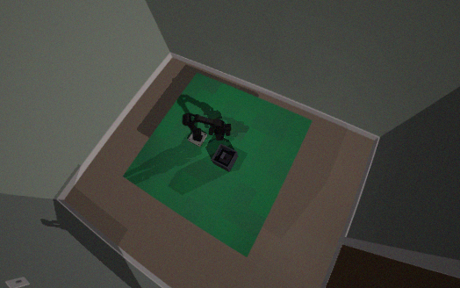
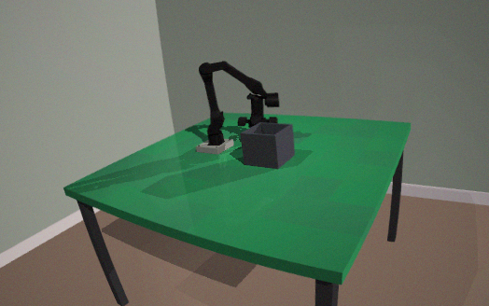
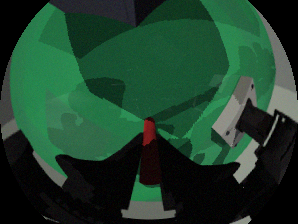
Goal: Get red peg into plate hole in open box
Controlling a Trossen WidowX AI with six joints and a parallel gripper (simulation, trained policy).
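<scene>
My gripper tip is 120 mm short of the grey plate, 210 mm to the left of it and 20 mm below it. Round my gripper tip: red peg: 10 mm above.
</scene>
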